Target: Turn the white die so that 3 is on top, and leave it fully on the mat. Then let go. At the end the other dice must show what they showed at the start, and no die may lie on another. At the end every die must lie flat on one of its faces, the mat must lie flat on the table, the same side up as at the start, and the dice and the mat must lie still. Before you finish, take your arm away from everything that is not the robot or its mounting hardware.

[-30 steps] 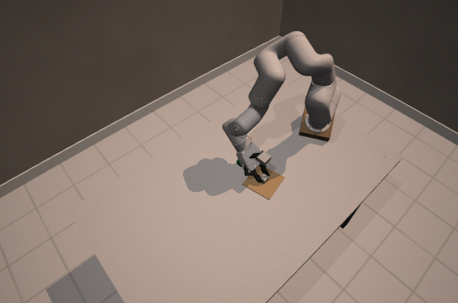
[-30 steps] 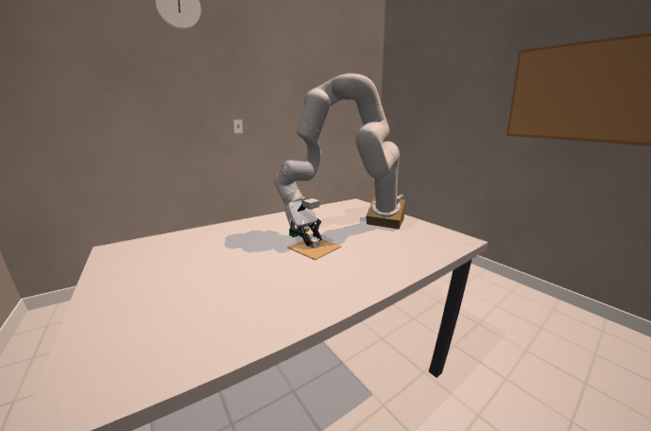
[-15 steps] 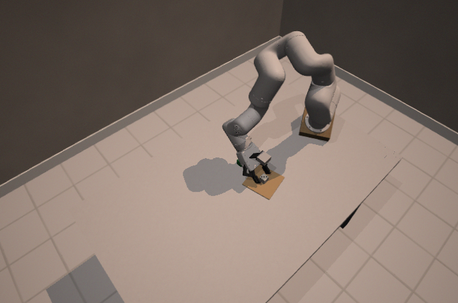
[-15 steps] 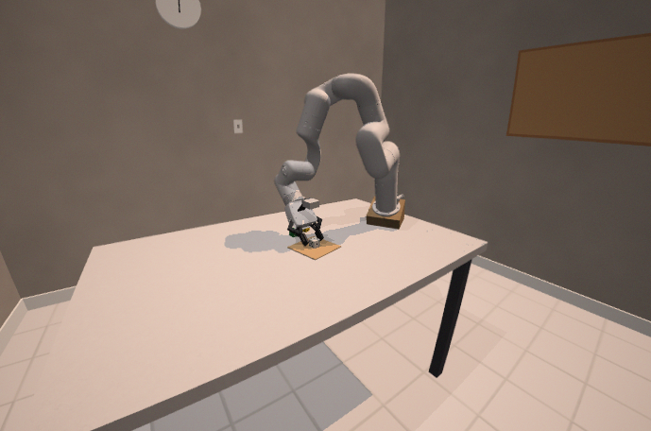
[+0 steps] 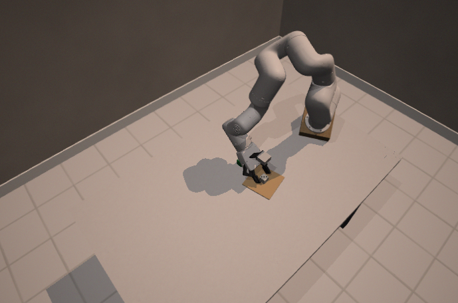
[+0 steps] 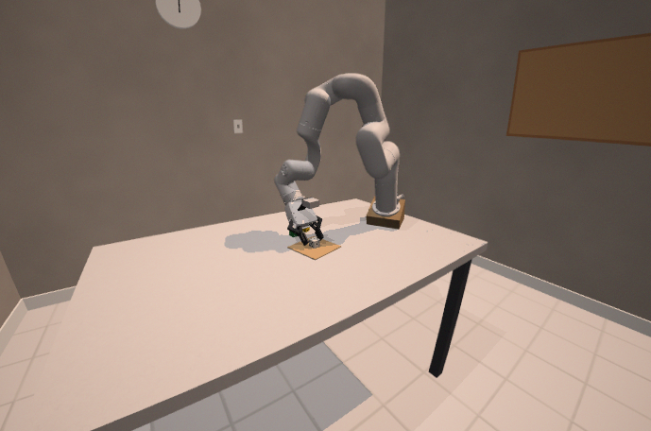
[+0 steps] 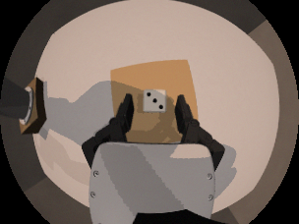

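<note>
Now: hand 2 cm above the white die and 1 cm to the right of it. Also, from my hand: yellow die (15 cm to the right, 4 cm behind, 2 cm below); green die (12 cm to the right, 2 cm below, 2 cm ahead); mat (3 cm below, 1 cm to the left).
</note>
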